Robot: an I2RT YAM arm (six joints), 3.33 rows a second.
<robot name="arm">
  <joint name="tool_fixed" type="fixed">
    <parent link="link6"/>
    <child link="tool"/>
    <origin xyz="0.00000 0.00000 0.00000" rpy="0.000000 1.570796 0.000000"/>
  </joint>
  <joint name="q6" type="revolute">
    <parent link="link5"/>
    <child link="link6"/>
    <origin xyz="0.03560 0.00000 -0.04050"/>
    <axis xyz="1 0 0"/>
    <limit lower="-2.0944" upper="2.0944"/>
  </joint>
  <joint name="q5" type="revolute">
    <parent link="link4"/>
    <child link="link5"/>
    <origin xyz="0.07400 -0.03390 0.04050"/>
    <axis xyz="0 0 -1"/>
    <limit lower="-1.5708" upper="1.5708"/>
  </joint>
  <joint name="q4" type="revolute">
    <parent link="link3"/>
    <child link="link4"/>
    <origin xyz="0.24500 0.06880 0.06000"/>
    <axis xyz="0 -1 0"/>
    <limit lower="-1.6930" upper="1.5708"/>
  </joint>
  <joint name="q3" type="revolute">
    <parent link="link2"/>
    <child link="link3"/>
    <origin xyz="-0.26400 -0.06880 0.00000"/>
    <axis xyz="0 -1 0"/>
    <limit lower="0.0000" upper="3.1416"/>
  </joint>
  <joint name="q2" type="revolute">
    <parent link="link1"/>
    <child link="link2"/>
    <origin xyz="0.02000 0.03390 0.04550"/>
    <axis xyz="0 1 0"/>
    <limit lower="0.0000" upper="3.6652"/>
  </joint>
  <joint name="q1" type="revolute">
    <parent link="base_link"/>
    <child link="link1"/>
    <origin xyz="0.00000 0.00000 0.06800"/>
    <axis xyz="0 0 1"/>
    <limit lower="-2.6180" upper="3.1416"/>
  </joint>
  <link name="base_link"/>
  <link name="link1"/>
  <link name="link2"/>
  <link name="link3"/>
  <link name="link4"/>
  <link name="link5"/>
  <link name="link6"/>
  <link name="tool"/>
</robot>
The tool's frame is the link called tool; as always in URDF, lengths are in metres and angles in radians.
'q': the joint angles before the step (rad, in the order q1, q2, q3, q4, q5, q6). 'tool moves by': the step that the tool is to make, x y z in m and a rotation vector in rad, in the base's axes. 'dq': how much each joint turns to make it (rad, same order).
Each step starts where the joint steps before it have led.
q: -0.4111 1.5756 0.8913 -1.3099 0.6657 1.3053
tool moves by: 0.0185 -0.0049 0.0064 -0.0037 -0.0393 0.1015
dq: 0.0153 0.0150 0.0582 0.0624 0.0200 -0.1086
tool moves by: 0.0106 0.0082 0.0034 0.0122 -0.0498 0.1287
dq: 0.0493 -0.0289 -0.0013 0.0829 -0.0078 -0.1086
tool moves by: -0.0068 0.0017 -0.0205 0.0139 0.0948 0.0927
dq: 0.0015 0.0183 -0.0766 0.0721 0.0384 -0.1107
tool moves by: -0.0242 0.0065 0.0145 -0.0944 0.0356 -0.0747
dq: -0.0004 -0.0815 -0.0341 -0.1423 0.0768 0.1361
